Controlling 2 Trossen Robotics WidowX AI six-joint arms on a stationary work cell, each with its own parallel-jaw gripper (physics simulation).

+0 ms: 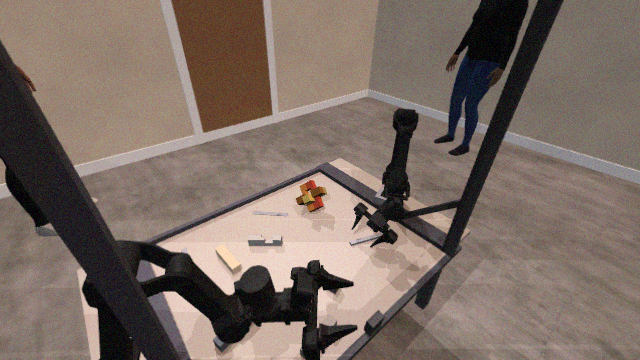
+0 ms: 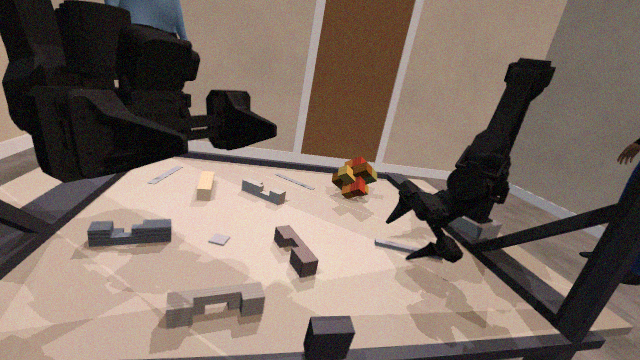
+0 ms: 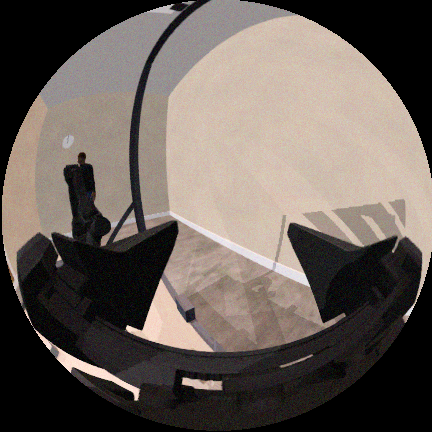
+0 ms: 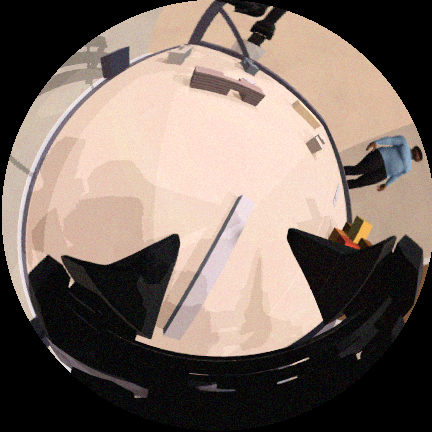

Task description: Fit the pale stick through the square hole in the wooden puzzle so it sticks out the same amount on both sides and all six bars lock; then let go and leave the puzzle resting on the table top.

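Places are measured from the left arm's base along level axes (x ahead, y left, z up), in millimetres.
Where they show: left gripper, fingertip midpoint: (image 1: 355, 304) (image 2: 238, 136) (image 3: 234, 227); right gripper, fingertip midpoint: (image 1: 361, 238) (image 2: 395, 240) (image 4: 234, 236); left arm's base, origin of the base link: (image 4: 252, 42); right arm's base, origin of the base link: (image 2: 475, 217).
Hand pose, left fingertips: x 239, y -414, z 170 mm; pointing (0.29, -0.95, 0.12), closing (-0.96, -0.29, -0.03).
Note:
Each offset is from my left fingertips to the top centre of the thing. "spot": to the spot under its first point.
The wooden puzzle (image 1: 311, 196) (image 2: 355, 177) (image 4: 359, 231), a cross of red, orange and yellow bars, rests at the table's far side. The pale stick {238 mm down, 184 mm ahead, 470 mm left} (image 1: 228, 258) (image 2: 205, 186) (image 4: 306, 114) lies flat on the table, apart from the puzzle. My left gripper (image 1: 354, 306) (image 2: 230, 138) (image 3: 234, 227) is open and empty, raised above the table and away from both. My right gripper (image 1: 362, 237) (image 2: 397, 240) (image 4: 234, 236) is open and empty, low over a thin grey bar {258 mm down, 450 mm ahead, 26 mm left} (image 4: 215, 260). The square hole cannot be made out.
Notched grey pieces {238 mm down, 13 mm back, 312 mm left} (image 2: 130, 234) {spot: 241 mm down, 73 mm ahead, 56 mm left} (image 2: 252, 300) and a notched brown piece {238 mm down, 212 mm ahead, 137 mm left} (image 2: 304, 260) lie on the table. Another notched grey piece {238 mm down, 306 mm ahead, 390 mm left} (image 1: 265, 242) (image 2: 263, 192) lies between the pale stick and the puzzle. A dark block {211 mm down, 114 mm ahead, 49 mm right} (image 2: 329, 336) stands at the near edge. Frame posts (image 1: 500, 120) rise beside the table.

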